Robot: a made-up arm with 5 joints.
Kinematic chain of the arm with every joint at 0, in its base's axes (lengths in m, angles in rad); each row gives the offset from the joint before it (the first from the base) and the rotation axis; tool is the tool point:
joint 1: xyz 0 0 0.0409 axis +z
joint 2: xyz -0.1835 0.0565 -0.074 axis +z
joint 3: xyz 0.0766 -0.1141 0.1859 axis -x
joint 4: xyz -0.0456 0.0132 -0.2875 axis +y
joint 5: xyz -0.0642 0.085 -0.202 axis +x
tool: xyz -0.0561 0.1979 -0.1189
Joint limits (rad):
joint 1: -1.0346..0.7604
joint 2: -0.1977..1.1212
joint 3: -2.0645..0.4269
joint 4: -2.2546..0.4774
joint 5: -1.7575..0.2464
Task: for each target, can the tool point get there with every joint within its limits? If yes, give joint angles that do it. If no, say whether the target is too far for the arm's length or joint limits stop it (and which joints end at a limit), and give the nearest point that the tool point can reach.
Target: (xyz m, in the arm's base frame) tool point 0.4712 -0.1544 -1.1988
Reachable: no: too far | nearest point 0.1652 -0.1216 -0.5557 | short by 0.713 m
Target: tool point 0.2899 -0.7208 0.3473
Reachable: no: joint limits stop it (at a limit: joint 1, joint 2, joint 3) | nearest point 0.1667 -0.2461 0.3604 | short by 0.491 m
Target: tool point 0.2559 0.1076 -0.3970
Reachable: yes | joints -0.7536 0.5211 -0.2461 -1.1447 -1.4722
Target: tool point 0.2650 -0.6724 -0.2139
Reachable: no: joint limits stop it (at a limit: joint 1, joint 3, joint 4, joint 5) | nearest point 0.1083 -0.4619 -0.3383 | short by 0.290 m
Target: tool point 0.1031 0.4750 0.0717
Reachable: yes | joints 0.0475 0.4869 -0.7878 -1.8350 -0.6744
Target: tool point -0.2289 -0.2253 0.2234
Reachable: no: joint limits stop it (at a limit: joint 1, joint 2, joint 3, joint 4, joint 5) | nearest point -0.1248 -0.2625 0.0444 | short by 0.210 m
